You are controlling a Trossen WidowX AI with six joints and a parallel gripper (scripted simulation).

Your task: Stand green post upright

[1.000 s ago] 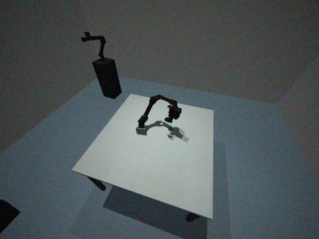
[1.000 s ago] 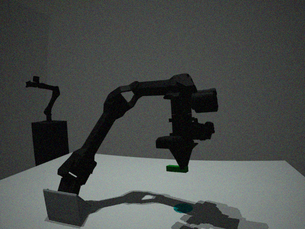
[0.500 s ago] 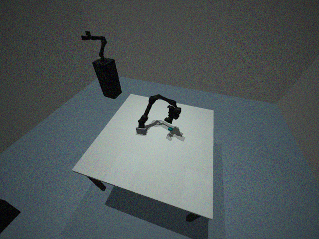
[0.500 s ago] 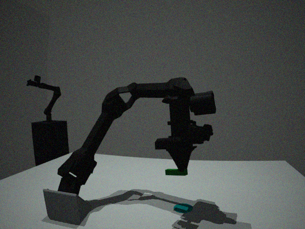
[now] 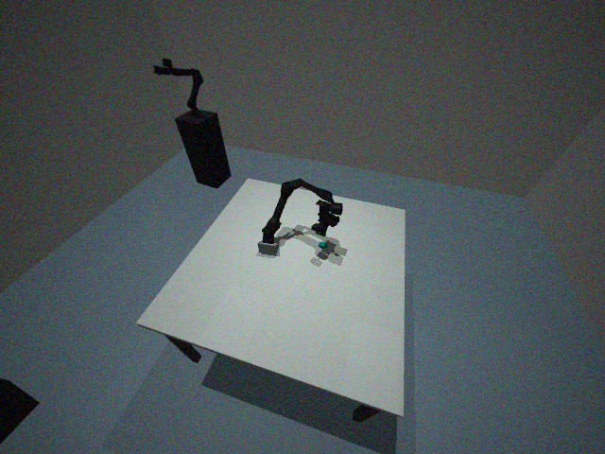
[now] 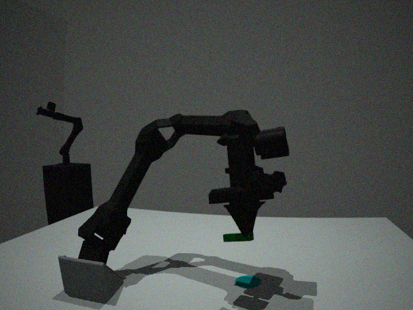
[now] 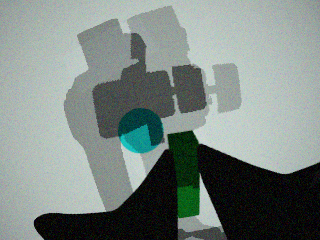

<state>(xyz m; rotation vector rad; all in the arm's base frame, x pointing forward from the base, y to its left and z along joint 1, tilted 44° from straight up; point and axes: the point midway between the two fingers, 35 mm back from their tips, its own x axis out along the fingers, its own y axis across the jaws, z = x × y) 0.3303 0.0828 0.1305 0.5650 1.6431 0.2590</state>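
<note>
The cyan circle is 120 mm below my gripper tip and 20 mm to the left of it. Also, from my gripper tip: green post 20 mm behind, 10 mm below.
</note>
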